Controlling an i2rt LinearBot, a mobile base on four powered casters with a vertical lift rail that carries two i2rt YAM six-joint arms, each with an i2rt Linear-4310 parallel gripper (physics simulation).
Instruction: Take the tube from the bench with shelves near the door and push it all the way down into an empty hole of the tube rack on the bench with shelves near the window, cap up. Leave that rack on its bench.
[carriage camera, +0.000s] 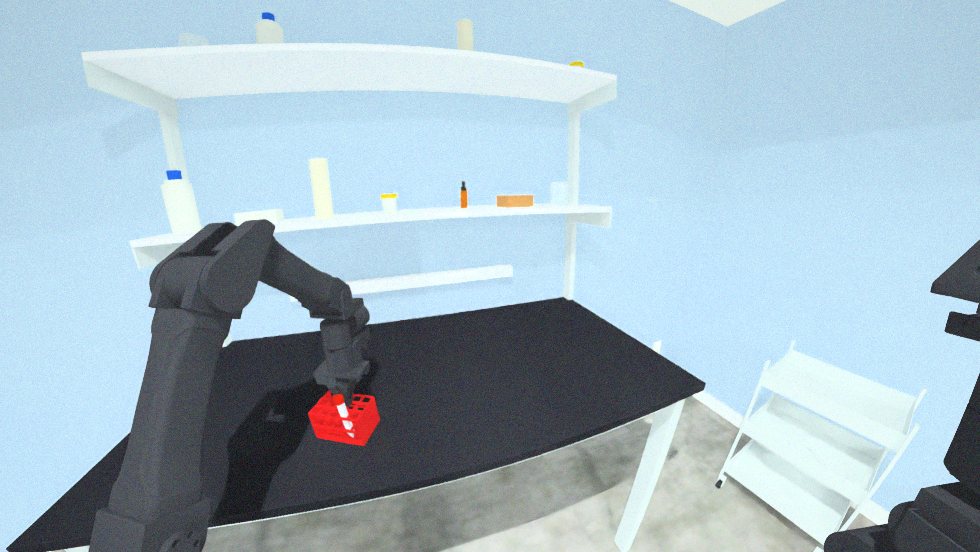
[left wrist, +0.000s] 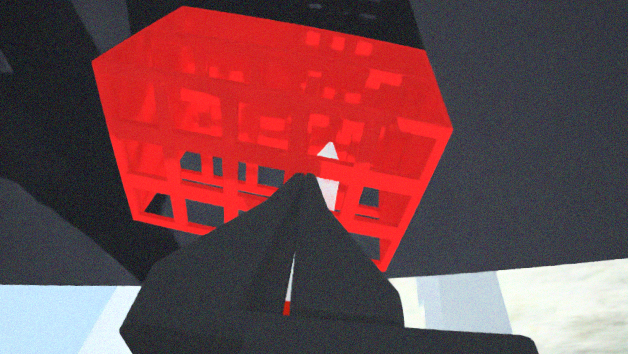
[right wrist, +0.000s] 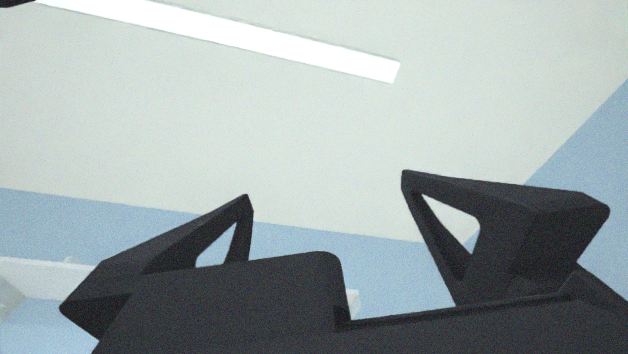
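Observation:
A red tube rack stands on the black bench top, at its front left. A white tube with a red cap sits in one of its holes, leaning a little. My left gripper is shut with nothing between the fingers, its tips right above the tube's top. In the left wrist view the shut fingers cover the cap, and the tube's white body shows through the rack. My right gripper is open and empty, pointing up at the ceiling.
The bench has white shelves behind it with bottles and small jars. A white cart stands on the floor at the right. The right arm's base fills the right edge.

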